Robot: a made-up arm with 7 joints.
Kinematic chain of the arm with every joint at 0, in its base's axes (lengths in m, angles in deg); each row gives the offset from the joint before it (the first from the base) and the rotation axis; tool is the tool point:
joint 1: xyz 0 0 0.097 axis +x
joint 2: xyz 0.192 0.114 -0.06 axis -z
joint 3: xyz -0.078 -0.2 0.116 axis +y
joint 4: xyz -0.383 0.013 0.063 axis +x
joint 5: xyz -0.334 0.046 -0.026 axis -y
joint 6: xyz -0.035 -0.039 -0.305 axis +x
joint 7: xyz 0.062 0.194 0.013 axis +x
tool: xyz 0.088 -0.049 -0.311
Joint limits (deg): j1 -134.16..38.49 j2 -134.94..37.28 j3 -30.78..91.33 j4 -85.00..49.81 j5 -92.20..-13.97 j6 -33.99..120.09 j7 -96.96..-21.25
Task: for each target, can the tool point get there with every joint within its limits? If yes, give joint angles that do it. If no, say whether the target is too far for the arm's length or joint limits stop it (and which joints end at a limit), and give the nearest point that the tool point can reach.
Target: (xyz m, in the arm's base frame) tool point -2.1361 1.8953 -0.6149
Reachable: no: too far | nearest point -0.9256 0.8784 -0.2329 | short by 1.626 m
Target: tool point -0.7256 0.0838 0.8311
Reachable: yes | joints -37.04 -9.91 53.30 -36.49 -48.34 36.67 -27.71
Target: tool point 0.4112 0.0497 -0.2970
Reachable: no: joint limits stop it (at a limit: joint 1, joint 3, joint 5, joint 6, joint 7) | nearest point 0.4970 0.0017 -0.4382 | short by 0.172 m
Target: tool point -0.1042 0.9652 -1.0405
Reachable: no: joint limits stop it (at a limit: joint 2, joint 4, joint 5, joint 7) | nearest point -0.0920 0.8696 -0.9279 | short by 0.148 m
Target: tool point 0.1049 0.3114 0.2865
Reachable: no: joint limits stop it (at a limit: joint 1, joint 5, joint 6, joint 7) | nearest point 0.0597 0.4960 0.4450 | short by 0.248 m
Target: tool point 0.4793 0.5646 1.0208
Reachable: yes | joints -66.76 -106.54 56.48 3.23 -80.02 100.40 -62.66
